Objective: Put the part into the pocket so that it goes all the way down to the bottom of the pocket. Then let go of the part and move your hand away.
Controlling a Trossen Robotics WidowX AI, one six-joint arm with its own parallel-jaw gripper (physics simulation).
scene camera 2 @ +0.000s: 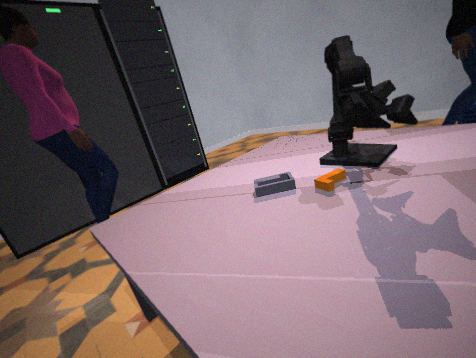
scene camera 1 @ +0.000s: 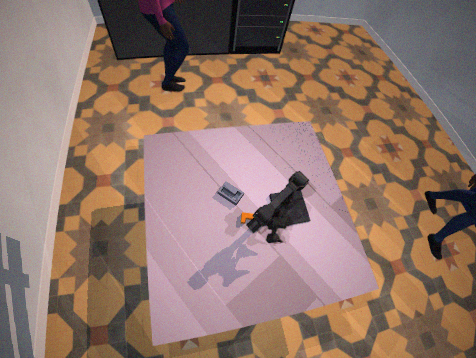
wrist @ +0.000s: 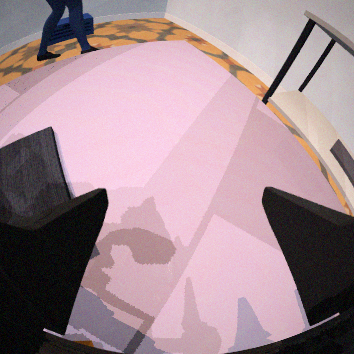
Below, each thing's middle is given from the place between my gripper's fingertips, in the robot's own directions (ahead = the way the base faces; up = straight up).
Labels:
Now: hand 380 mm to the left of the grey pocket block (scene camera 2: pixel 277 183), 150 mm short of it and 130 mm above it.

